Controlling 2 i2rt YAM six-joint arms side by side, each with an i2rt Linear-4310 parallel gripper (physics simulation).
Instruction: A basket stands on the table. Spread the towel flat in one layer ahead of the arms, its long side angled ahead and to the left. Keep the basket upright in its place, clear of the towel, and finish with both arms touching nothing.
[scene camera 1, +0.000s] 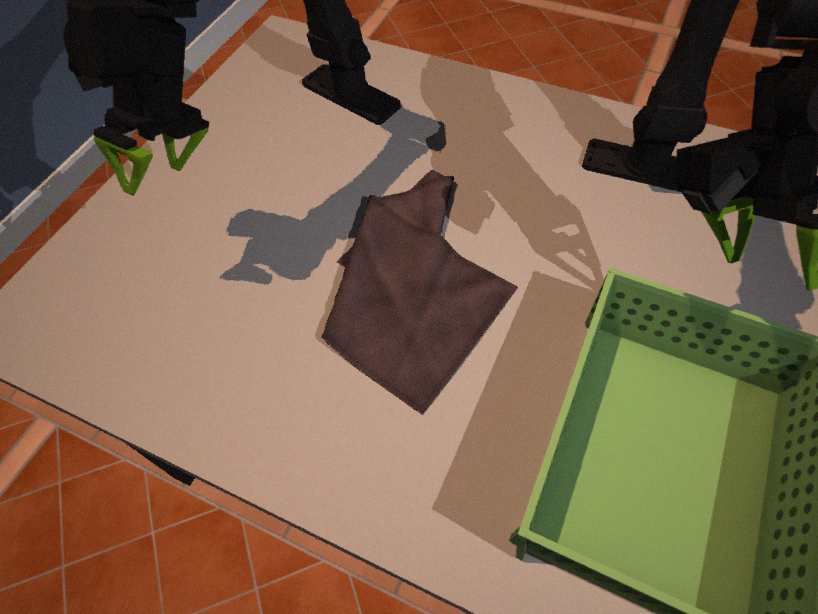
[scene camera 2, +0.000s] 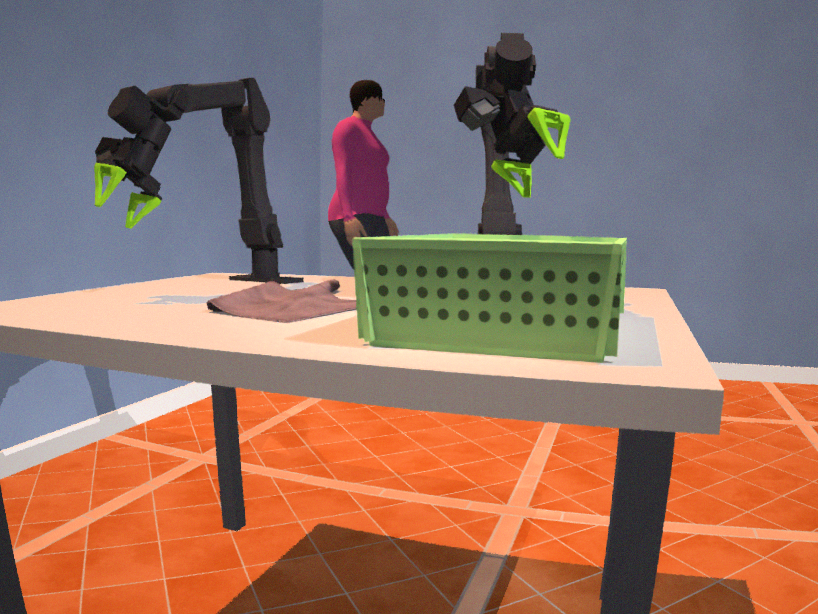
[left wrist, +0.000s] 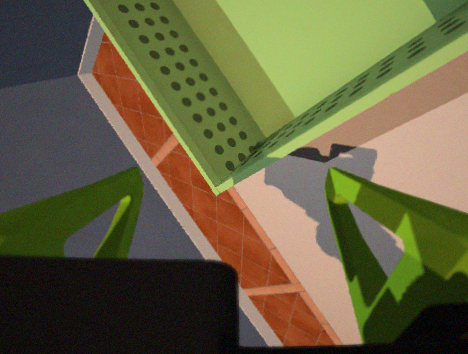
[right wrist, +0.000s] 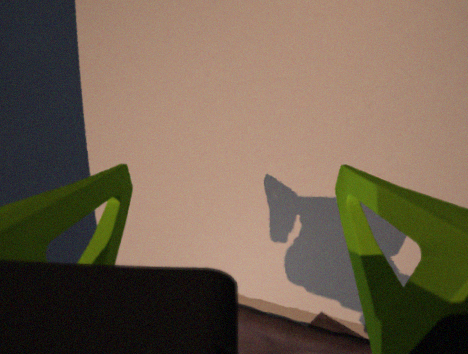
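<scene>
The dark brown towel (scene camera 1: 412, 297) (scene camera 2: 280, 302) (right wrist: 270, 330) lies crumpled on the table, with a narrow folded part at its top in scene camera 1 and a small corner sticking out at its left edge. The green basket (scene camera 1: 566, 422) (scene camera 2: 488, 294) (left wrist: 200, 100) stands upright, to the right of the towel and apart from it. My left gripper (scene camera 1: 771, 272) (scene camera 2: 543, 177) (left wrist: 233, 177) is open and empty, raised above the table near the basket's back side. My right gripper (scene camera 1: 155, 181) (scene camera 2: 113, 216) (right wrist: 233, 176) is open and empty, raised to the left of the towel.
The table (scene camera 1: 198, 383) (scene camera 2: 330, 363) carries both arm bases along its far side in scene camera 1. Arm shadows fall beside the towel and the basket. A person in a pink top (scene camera 2: 362, 171) stands behind the table in scene camera 2.
</scene>
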